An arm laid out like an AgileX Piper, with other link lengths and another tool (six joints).
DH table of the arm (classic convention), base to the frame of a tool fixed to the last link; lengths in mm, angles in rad. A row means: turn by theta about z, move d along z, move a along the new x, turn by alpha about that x. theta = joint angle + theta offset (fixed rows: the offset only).
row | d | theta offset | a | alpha
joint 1 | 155 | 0 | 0 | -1.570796
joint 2 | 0 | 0.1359 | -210.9 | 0
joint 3 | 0 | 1.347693 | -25.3 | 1.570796
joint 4 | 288.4 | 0 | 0 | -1.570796
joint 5 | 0 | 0 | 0 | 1.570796
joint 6 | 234.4 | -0.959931 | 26.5 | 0.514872
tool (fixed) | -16.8 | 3.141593 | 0 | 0
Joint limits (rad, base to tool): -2.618..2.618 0..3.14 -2.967..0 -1.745..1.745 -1.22..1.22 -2.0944..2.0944
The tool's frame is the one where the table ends.
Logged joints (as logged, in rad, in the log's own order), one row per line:
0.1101, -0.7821, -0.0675, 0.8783, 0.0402, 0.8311
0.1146, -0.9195, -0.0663, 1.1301, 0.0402, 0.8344
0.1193, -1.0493, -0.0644, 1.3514, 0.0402, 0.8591
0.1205, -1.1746, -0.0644, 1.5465, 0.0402, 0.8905
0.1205, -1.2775, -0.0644, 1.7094, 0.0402, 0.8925
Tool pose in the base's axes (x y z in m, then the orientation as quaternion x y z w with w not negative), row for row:
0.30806, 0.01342, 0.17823, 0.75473, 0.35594, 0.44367, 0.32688
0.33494, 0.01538, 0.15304, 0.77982, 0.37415, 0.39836, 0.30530
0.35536, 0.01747, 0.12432, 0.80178, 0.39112, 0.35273, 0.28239
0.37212, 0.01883, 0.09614, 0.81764, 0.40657, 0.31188, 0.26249
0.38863, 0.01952, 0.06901, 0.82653, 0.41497, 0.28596, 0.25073
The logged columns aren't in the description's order. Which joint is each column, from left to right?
Columns, left to right: joint 4, joint 3, joint 6, joint 2, joint 1, joint 5.
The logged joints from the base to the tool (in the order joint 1, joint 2, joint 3, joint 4, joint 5, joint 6), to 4 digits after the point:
0.0402, 0.8783, -0.7821, 0.1101, 0.8311, -0.0675
0.0402, 1.1301, -0.9195, 0.1146, 0.8344, -0.0663
0.0402, 1.3514, -1.0493, 0.1193, 0.8591, -0.0644
0.0402, 1.5465, -1.1746, 0.1205, 0.8905, -0.0644
0.0402, 1.7094, -1.2775, 0.1205, 0.8925, -0.0644

